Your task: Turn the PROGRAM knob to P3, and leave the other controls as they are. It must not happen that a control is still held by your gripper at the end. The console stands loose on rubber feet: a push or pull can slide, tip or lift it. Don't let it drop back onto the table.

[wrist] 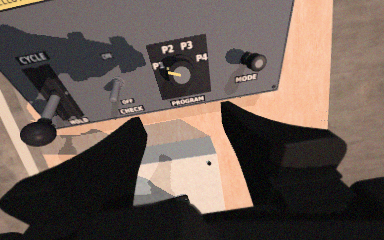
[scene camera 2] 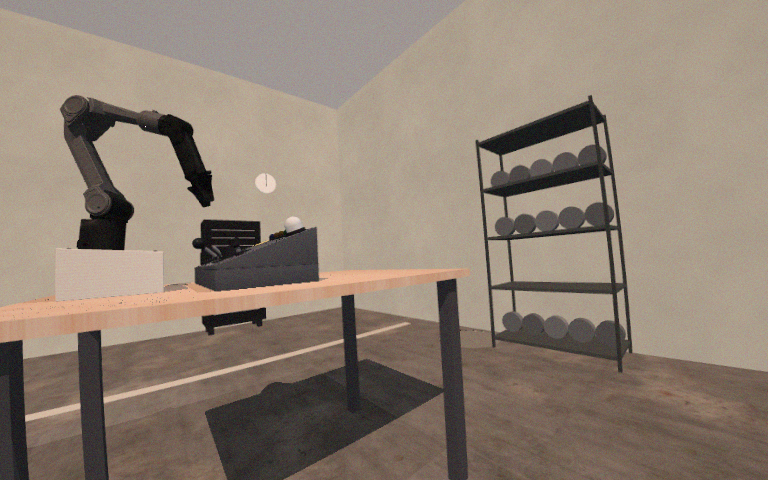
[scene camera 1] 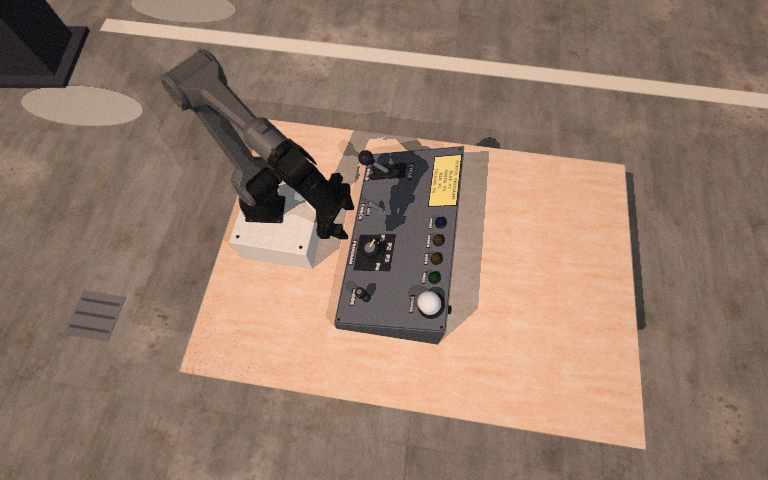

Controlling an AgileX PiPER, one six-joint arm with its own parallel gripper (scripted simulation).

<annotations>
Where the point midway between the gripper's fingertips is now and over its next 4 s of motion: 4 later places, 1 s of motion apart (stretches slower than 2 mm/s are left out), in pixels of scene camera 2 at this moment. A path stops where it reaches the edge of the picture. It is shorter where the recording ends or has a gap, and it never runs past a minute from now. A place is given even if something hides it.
My gripper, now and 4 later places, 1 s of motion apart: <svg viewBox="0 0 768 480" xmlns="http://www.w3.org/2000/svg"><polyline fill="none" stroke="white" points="208,204 229,199 210,204 218,225 229,252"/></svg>
</annotations>
